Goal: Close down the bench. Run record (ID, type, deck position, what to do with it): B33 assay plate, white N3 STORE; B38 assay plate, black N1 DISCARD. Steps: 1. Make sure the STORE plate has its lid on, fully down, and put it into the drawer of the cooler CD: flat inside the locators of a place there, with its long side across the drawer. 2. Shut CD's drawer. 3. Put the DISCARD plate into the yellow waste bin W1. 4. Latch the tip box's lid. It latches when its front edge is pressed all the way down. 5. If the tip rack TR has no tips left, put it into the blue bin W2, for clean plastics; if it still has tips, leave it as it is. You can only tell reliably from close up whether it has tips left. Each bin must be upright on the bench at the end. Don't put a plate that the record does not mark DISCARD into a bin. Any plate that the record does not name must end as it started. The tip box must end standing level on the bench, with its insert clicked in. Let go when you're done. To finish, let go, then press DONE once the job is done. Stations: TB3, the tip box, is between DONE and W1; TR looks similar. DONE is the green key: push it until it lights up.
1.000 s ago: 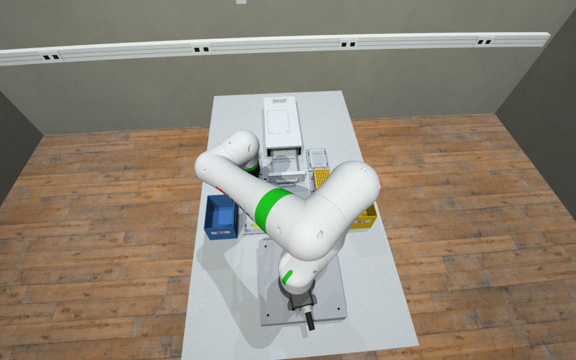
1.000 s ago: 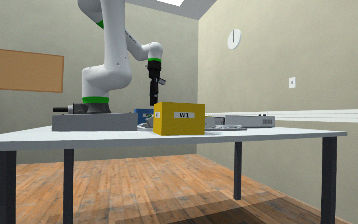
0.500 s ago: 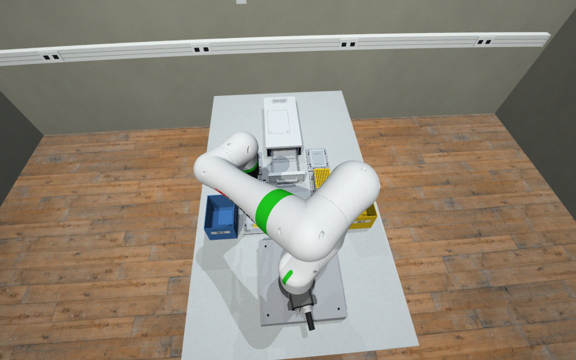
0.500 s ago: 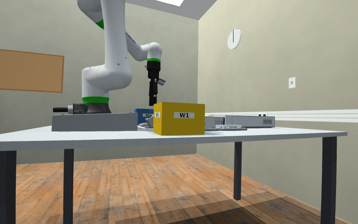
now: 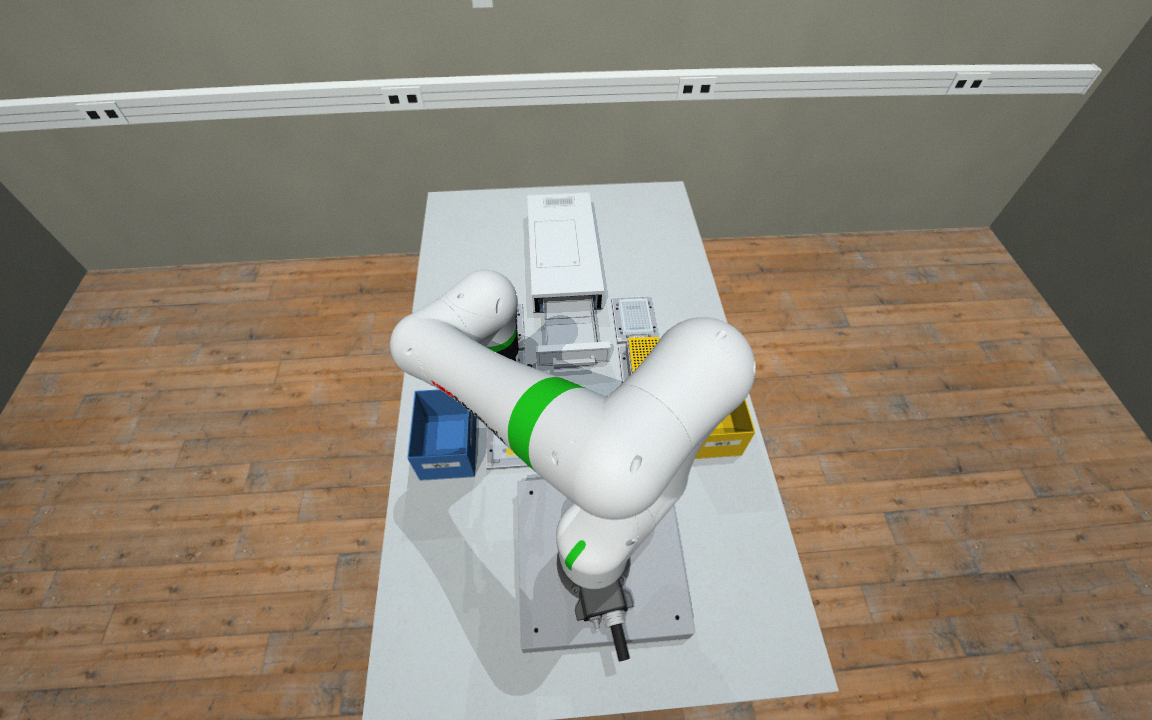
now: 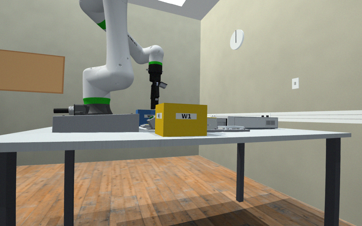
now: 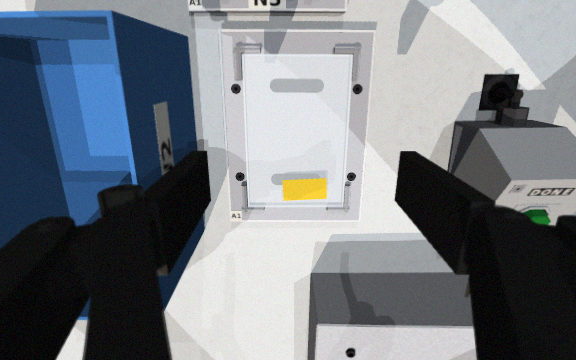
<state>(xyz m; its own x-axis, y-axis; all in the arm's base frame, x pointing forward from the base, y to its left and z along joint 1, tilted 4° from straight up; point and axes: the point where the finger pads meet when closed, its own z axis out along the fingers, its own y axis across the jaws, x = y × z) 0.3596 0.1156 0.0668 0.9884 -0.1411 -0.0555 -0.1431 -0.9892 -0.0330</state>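
My hand is 13 cm above the clear plate lid. The rest, counted from my hand: grey slotted nest (14 cm below); then blue bin W2 (15 cm to the left, 11 cm below, 1 cm ahead); then green DONE key (17 cm to the right, 8 cm below, 8 cm behind).
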